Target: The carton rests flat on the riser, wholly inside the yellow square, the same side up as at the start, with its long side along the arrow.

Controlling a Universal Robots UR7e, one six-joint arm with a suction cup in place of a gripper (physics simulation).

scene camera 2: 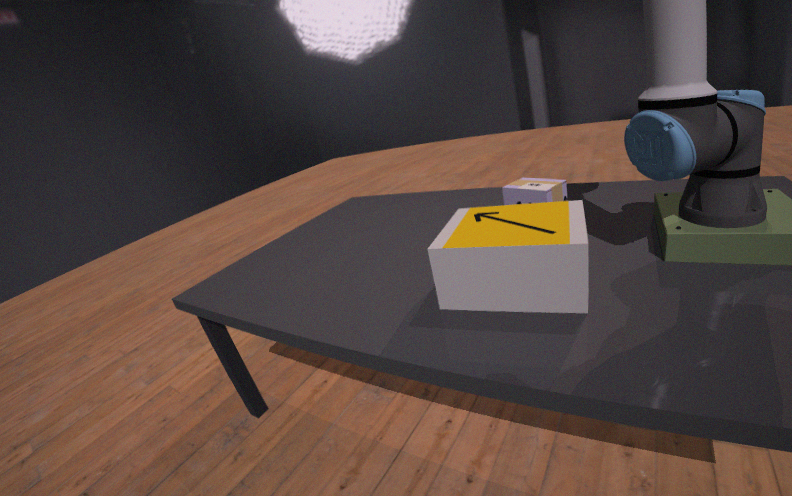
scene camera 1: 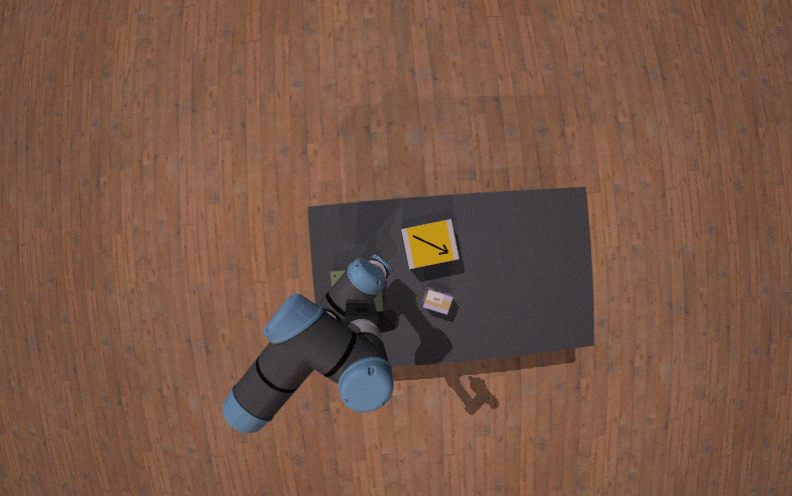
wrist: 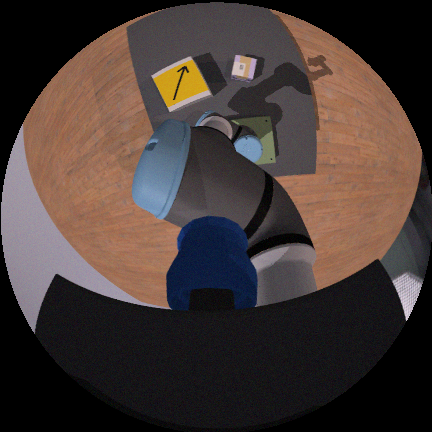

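Note:
The carton (scene camera 1: 437,301) (scene camera 2: 535,190) (wrist: 243,66) is small, lilac with a tan band, and lies flat on the grey table (scene camera 1: 532,276) (scene camera 2: 320,276) (wrist: 169,36), just beside the riser. The white riser (scene camera 1: 454,239) (scene camera 2: 512,278) (wrist: 189,102) carries the yellow square (scene camera 1: 424,256) (scene camera 2: 492,233) (wrist: 195,82) with a black arrow (scene camera 1: 430,244) (scene camera 2: 514,222) (wrist: 180,82); nothing rests on it. My suction cup (wrist: 211,257) shows as a dark blue tip in the wrist view. It is raised high above the floor beside the table, far from the carton, with nothing on it.
The arm's green base plate (scene camera 1: 336,277) (wrist: 266,137) sits at the table's near-left corner. The arm's folded links (scene camera 1: 310,344) (wrist: 217,181) reach out over the wooden floor.

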